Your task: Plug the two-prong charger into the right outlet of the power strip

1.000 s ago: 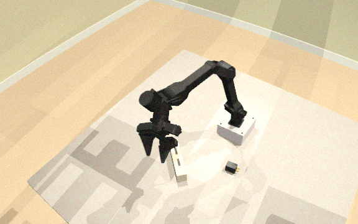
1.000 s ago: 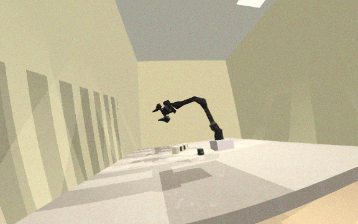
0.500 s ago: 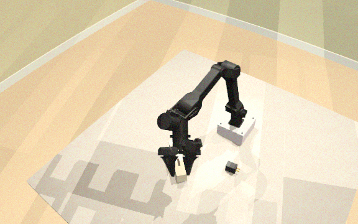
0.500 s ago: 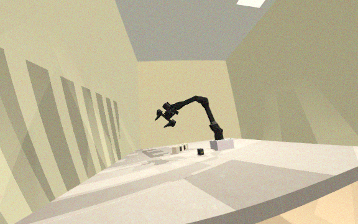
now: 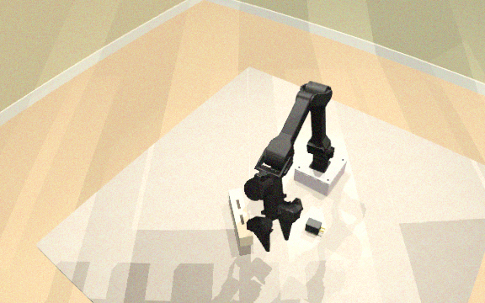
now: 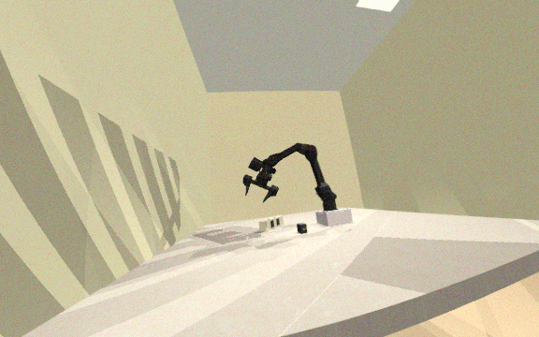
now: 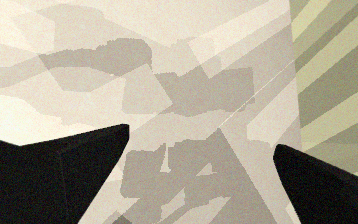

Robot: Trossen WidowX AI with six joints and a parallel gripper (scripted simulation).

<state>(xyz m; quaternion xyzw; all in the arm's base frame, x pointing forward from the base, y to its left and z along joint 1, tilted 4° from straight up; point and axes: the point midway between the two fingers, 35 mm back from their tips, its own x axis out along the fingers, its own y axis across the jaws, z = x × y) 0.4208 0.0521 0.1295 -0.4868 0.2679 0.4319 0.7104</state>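
The charger is 210 mm behind my gripper tip, 160 mm below it and 40 mm to the left of it.
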